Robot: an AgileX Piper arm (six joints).
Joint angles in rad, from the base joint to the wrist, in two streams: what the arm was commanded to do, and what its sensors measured. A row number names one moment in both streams.
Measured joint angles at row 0:
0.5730, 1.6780, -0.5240, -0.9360, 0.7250, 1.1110
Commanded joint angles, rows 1 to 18:
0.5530, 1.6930, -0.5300, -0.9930, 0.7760, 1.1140
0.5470, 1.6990, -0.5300, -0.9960, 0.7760, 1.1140
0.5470, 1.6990, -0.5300, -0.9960, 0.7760, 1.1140
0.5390, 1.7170, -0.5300, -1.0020, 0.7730, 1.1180
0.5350, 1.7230, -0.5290, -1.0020, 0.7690, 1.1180
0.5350, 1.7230, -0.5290, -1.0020, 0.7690, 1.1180
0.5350, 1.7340, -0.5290, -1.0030, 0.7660, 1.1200
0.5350, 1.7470, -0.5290, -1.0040, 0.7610, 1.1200
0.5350, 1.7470, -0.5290, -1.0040, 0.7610, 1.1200
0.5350, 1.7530, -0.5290, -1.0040, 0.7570, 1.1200
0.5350, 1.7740, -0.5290, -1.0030, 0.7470, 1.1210
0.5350, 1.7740, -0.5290, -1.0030, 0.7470, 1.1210
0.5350, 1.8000, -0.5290, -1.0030, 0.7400, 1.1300
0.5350, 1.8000, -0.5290, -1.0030, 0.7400, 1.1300
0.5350, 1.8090, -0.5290, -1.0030, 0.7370, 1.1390
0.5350, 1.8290, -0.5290, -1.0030, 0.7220, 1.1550
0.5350, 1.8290, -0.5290, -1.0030, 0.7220, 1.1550
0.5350, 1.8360, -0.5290, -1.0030, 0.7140, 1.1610
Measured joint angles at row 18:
0.5410, 1.8240, -0.5260, -0.9820, 0.6850, 1.1420
